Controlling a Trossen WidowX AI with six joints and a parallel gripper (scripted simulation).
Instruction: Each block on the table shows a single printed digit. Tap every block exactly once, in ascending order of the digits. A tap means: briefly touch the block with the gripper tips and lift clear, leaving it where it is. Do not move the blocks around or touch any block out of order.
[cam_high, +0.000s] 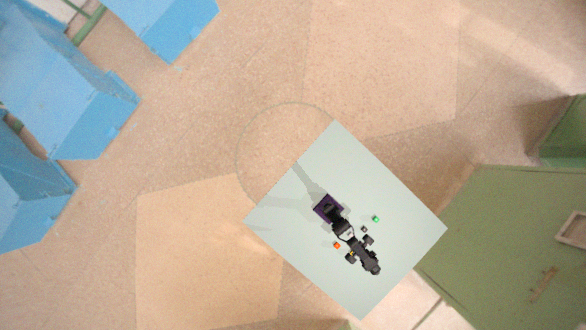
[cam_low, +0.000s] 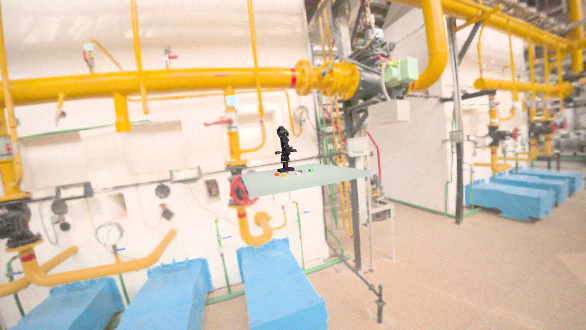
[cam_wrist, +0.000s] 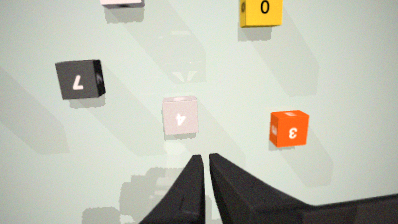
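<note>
My gripper tip is 20 cm to the right of the green block, 10 cm above it and 3 cm short of it. Also, from my gripper tip: orange block 10 cm to the right, 10 cm below, 3 cm behind; then yellow block 10 cm below, 9 cm ahead, 6 cm to the right; then dark block 10 cm to the left, 10 cm below, 3 cm ahead.
</note>
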